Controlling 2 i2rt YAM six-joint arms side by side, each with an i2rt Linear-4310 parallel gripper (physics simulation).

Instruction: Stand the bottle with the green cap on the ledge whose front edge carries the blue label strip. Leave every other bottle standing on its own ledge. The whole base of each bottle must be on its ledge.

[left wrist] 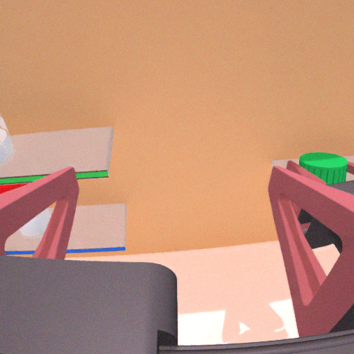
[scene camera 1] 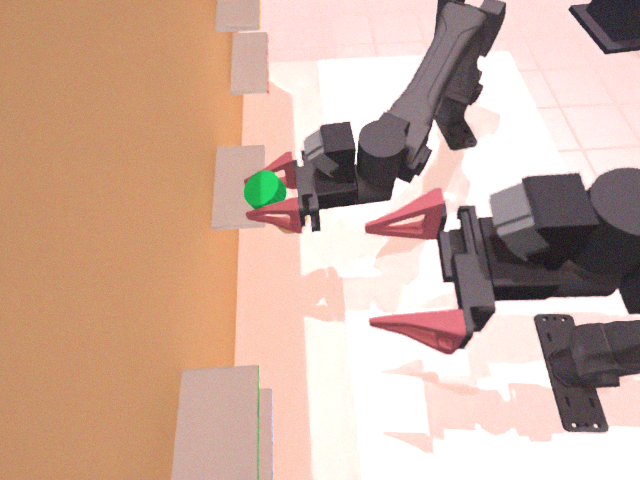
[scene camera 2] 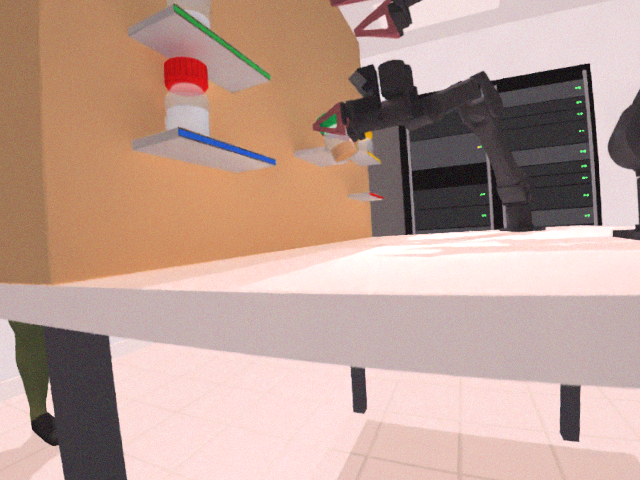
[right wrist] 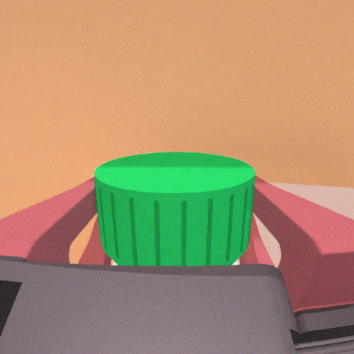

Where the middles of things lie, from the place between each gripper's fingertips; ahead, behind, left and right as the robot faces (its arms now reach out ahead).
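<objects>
The green-capped bottle (scene camera 1: 264, 188) has my right gripper 2 cm above it and 4 cm past it. Counting from my right hand, the unmarked ledge (scene camera 1: 234, 164) is 7 cm to the right, 5 cm below and 1 cm ahead, and the blue-strip ledge (scene camera 2: 169, 144) is 33 cm to the left, 12 cm below and 5 cm ahead. The red-strip ledge (scene camera 1: 249, 69) is 46 cm to the right of my right hand, 3 cm behind it and 12 cm below it. Going by their middles, of the things named here the red-strip ledge is the farthest from my right gripper.
From my left hand, the green-capped bottle is 70 mm ahead, 190 mm to the right and 140 mm below. I find the blue-strip ledge 170 mm ahead of my left hand, 140 mm to the left of it and 240 mm below it, whereas the unmarked ledge is 130 mm ahead of that hand, 260 mm to the right of it and 170 mm below it. The red-strip ledge is 90 mm ahead of my left hand, 660 mm to the right of it and 240 mm below it; by its middle, the red-strip ledge is nearer to my right gripper than to my left hand.
</objects>
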